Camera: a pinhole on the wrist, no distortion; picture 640 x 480 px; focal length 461.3 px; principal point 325.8 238.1 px. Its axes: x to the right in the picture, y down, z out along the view. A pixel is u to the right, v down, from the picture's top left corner.
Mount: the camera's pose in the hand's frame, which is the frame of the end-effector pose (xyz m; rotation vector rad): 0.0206 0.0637 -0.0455 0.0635 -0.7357 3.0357
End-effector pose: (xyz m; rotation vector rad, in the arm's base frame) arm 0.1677 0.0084 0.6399 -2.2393 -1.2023 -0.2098
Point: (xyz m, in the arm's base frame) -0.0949 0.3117 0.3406
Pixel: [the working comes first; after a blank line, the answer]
In the camera's frame: 0.0949 0.0229 0.5639

403.5 256.8
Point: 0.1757 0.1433 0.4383
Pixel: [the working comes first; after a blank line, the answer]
In the camera's frame: 0.0118 -0.1036 0.2669

346.1 59.0
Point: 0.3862 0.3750 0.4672
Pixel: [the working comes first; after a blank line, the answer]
In the camera's frame: -0.2827 -0.1999 0.3204

outside the picture
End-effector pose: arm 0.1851 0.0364 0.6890 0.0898 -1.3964 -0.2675
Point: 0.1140 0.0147 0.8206
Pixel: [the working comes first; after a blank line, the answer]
In the camera's frame: -0.0947 -0.0070 0.1544

42.9 217.3
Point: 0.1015 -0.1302 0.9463
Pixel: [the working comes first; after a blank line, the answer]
In the camera's frame: -0.2478 0.0810 0.2304

outside the picture
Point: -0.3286 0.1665 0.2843
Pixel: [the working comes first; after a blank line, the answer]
In the camera's frame: 0.5367 -0.1258 0.4606

outside the picture
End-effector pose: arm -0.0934 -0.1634 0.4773 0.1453 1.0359 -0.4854
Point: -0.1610 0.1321 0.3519
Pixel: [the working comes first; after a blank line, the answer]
In the camera's frame: 0.0293 -0.0812 -0.2373

behind the camera
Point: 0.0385 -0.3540 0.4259
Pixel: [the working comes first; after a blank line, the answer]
In the camera's frame: -0.1314 0.0589 0.2486

82.1 347.4
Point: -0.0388 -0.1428 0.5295
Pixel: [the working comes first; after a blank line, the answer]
In the camera's frame: 0.0535 -0.0247 0.1066

557.2 131.4
